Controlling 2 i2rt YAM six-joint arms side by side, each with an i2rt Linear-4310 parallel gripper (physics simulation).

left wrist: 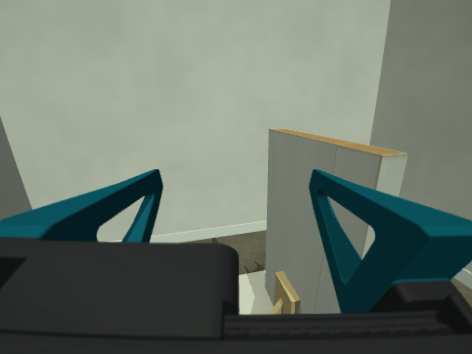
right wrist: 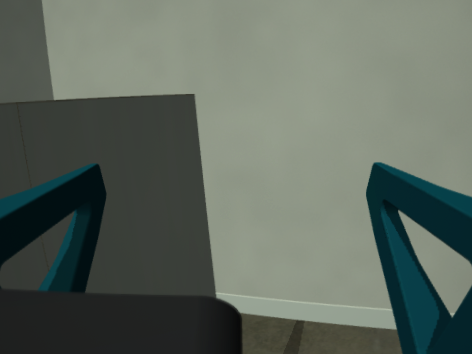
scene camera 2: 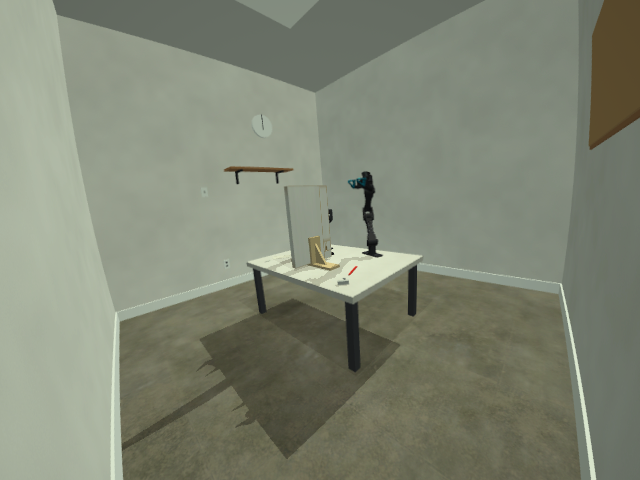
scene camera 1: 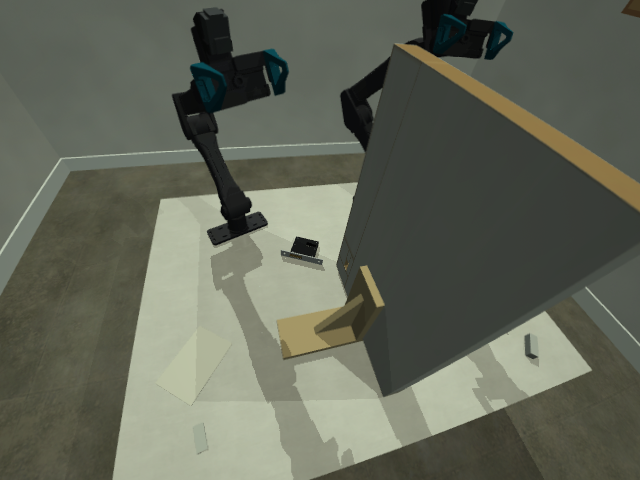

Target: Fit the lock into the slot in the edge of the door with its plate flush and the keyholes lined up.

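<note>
The lock (scene camera 1: 304, 246), a black case with a grey plate along one side, lies on the table in scene camera 1, left of the door's near edge. The grey door (scene camera 1: 465, 196) (scene camera 2: 305, 222) (left wrist: 300, 200) (right wrist: 150, 200) stands upright. A small keyhole (scene camera 1: 346, 265) shows low on its face; the slot in its edge is hidden in scene camera 1. My right gripper (scene camera 1: 247, 82) (right wrist: 236, 178) is open and empty, high above the table, left of the door. My left gripper (scene camera 1: 478, 43) (scene camera 2: 353, 183) (left wrist: 235, 177) is open and empty, high up behind the door in scene camera 1.
A wooden bracket (scene camera 1: 310, 333) (scene camera 2: 327, 265) (left wrist: 286, 292) stands against the door's foot. A pale sheet (scene camera 1: 194, 365) and a small grey block (scene camera 1: 200, 438) lie at the left, another block (scene camera 1: 531, 346) at the right. A red object (scene camera 2: 353, 270) lies on the table (scene camera 2: 382, 268) in scene camera 2.
</note>
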